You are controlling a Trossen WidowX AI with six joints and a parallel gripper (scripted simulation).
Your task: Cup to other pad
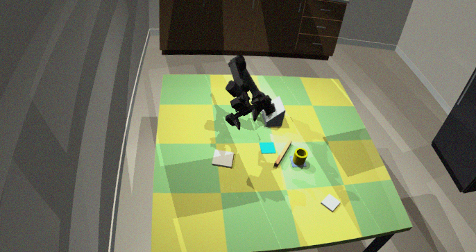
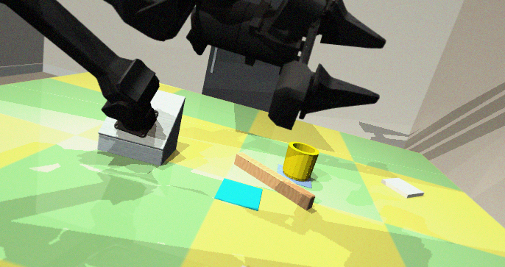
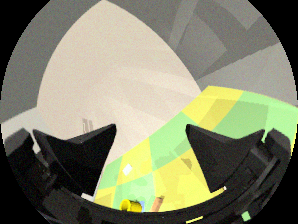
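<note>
My gripper tip is now 32 cm to the right of the yellow cup, 25 cm above it and 3 cm past it. Also, from my gripper tip: cyan pad: 29 cm below, 16 cm to the left, 13 cm behind; then wooden bar: 28 cm below, 24 cm to the left, 7 cm behind; then white tile: 28 cm below, 8 cm to the right, 5 cm behind.
</note>
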